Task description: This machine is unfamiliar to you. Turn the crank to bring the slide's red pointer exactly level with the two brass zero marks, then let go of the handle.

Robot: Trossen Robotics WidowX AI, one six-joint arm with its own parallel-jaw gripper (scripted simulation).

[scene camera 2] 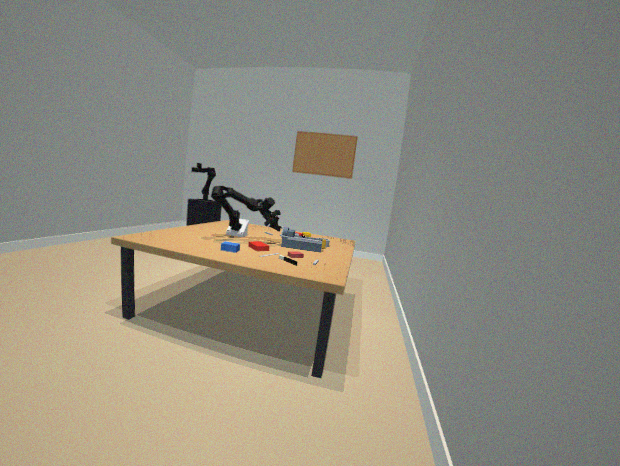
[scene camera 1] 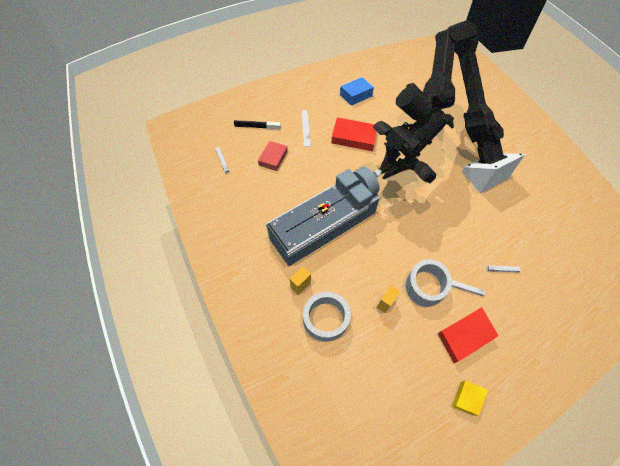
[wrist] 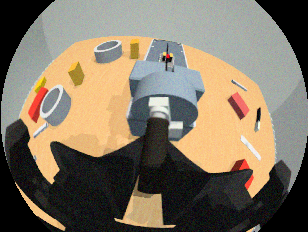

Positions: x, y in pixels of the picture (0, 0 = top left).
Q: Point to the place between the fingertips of my gripper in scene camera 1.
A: At 381, 176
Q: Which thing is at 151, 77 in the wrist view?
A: A grey slide machine.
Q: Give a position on a yellow block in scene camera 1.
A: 469, 398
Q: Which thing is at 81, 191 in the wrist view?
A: My gripper.
